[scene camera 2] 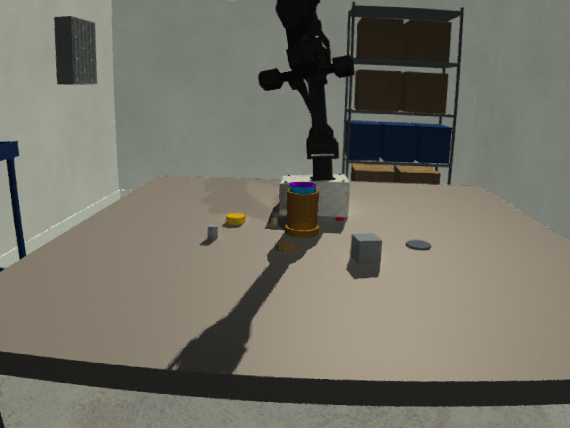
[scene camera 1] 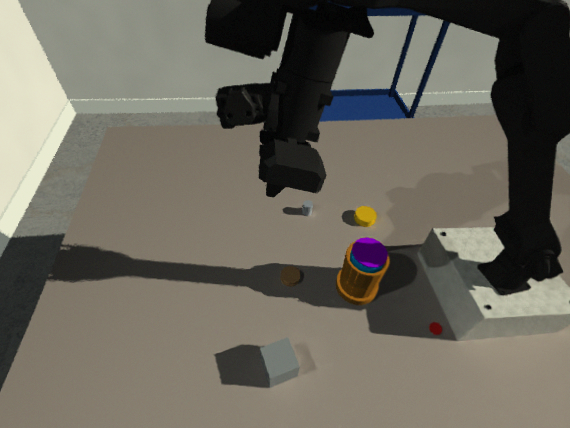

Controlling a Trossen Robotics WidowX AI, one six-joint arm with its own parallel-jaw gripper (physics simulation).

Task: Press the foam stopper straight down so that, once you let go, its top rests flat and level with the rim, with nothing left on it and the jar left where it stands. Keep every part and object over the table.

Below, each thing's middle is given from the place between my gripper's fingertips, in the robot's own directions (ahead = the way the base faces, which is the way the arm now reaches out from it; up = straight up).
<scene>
The orange ribbed jar (scene camera 2: 302, 198) lies 180 mm behind my hand, 10 mm to the left of it and 240 mm below it. Round my hand: grey cube (scene camera 2: 366, 248) 10 mm ahead, 120 mm to the left, 270 mm below.
</scene>
